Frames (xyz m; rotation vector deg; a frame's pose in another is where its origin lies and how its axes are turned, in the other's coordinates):
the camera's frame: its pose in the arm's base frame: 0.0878 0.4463 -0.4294 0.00 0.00 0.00
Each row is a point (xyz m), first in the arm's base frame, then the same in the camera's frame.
Working: the arm's base frame: its pose in the camera's frame: -0.0878 -0.4463 0.4294 0.00 0.00 0.00

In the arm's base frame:
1: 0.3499 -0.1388 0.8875
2: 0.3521 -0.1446 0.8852
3: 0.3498 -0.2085 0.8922
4: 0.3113 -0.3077 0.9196
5: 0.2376 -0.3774 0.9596
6: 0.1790 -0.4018 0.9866
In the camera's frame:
1: 0.2621 -0.5851 1.3169
2: 0.2643 -0.5909 1.3146
3: 0.2620 -0.6548 1.3216
4: 0.2235 -0.7540 1.3490
5: 0.1498 -0.8237 1.3890
6: 0.0912 -0.8481 1.4160

